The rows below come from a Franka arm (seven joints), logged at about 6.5 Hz.
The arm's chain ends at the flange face. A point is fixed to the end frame.
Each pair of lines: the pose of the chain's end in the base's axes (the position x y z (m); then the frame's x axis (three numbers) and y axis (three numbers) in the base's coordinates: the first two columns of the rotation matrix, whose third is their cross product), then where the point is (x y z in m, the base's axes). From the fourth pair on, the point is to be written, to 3 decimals.
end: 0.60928 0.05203 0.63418 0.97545 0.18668 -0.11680 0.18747 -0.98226 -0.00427
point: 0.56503 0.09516 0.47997
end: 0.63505 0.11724 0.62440 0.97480 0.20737 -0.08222 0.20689 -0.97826 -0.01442
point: 0.59490 0.16214 0.46958
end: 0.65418 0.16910 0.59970 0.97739 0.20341 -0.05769 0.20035 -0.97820 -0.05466
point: 0.61681 0.22113 0.44642
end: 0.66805 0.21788 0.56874 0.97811 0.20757 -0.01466 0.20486 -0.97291 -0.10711
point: 0.635 0.279 0.418
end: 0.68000 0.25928 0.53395 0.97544 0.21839 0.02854 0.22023 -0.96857 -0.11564
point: 0.653 0.323 0.383
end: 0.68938 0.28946 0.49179 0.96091 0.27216 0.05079 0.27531 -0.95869 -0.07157
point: 0.664 0.346 0.338
